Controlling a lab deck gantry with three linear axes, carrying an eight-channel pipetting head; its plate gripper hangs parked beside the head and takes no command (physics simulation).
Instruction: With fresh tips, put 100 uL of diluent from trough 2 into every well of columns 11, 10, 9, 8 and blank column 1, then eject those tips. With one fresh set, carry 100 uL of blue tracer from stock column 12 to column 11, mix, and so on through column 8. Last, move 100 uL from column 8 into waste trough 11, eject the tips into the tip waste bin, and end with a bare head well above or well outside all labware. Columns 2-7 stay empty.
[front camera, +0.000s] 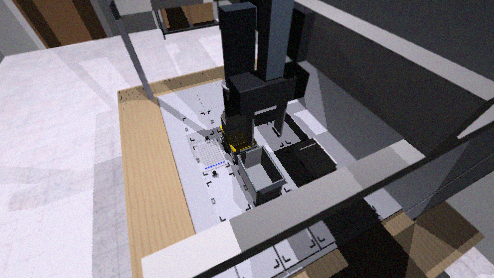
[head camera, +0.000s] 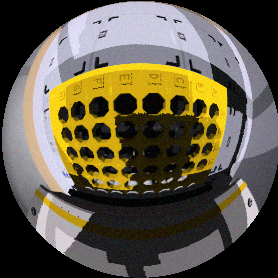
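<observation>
The pipetting head (front camera: 239, 112) (head camera: 150, 220) is low over the yellow tip rack (front camera: 243, 148) (head camera: 112, 75). In the head view, the rack's near-lettered rows are dark empty holes; pale tip tops show at its lower edge, partly hidden by the head. The channel ends are hidden, so I cannot tell whether they bear tips. The clear plate (front camera: 207, 150) lies left of the rack, with a blue column (front camera: 215, 165). The grey waste bin (front camera: 271, 190) stands in front of the rack. The trough block (front camera: 307, 162) is in deep shadow at the right. My gripper (front camera: 265, 142) hangs with its fingers apart, holding no plate.
A wooden border (front camera: 145, 175) runs along the deck's left side. A pale frame beam (front camera: 300, 200) crosses the front of the view, and an upright post (front camera: 132, 55) stands at the back left. Black corner marks dot the deck (front camera: 200, 195).
</observation>
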